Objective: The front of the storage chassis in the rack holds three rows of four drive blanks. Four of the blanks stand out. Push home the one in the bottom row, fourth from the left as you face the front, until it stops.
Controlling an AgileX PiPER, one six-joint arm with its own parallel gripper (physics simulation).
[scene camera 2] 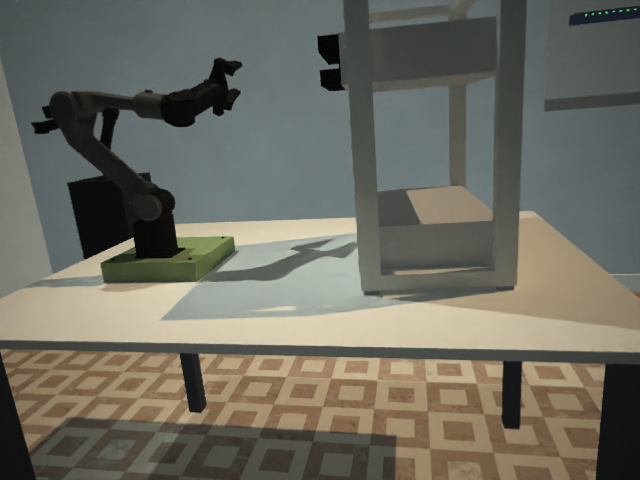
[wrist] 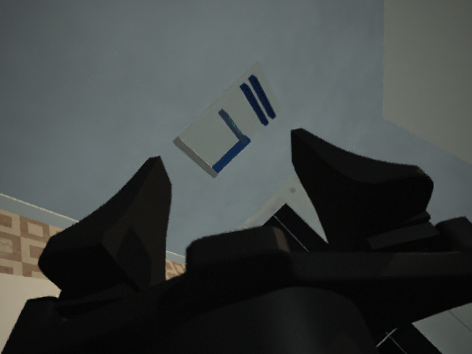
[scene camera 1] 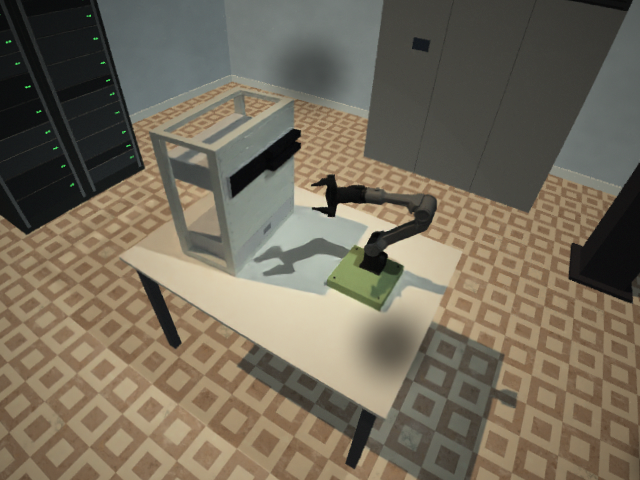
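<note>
The rack (scene camera 1: 225, 217) (scene camera 2: 363, 155) stands on the table, its front facing the arm. Its chassis carries black drive blanks (scene camera 1: 258, 164) (scene camera 2: 328, 48) high on the front. They merge into dark bands in scene camera 1, where the far right end of the lower band (scene camera 1: 294, 150) stands out. The rows and the bottom-row fourth blank cannot be told apart clearly. In scene camera 2 two black ends jut toward the arm. My gripper (scene camera 1: 313, 196) (scene camera 2: 239, 78) (wrist: 228, 158) is open and empty, in front of the rack, apart from it. In the wrist view a dark part of the front (wrist: 295, 227) shows partly behind the right finger.
The arm stands on a green base (scene camera 1: 361, 281) (scene camera 2: 149, 271) on the table (scene camera 1: 289, 320) (scene camera 2: 289, 330). A lower grey unit (scene camera 2: 436, 245) sits in the rack's bottom. A wall board (wrist: 205, 137) with blue parts shows beyond the fingers. A grey cabinet (scene camera 1: 454, 103) stands behind.
</note>
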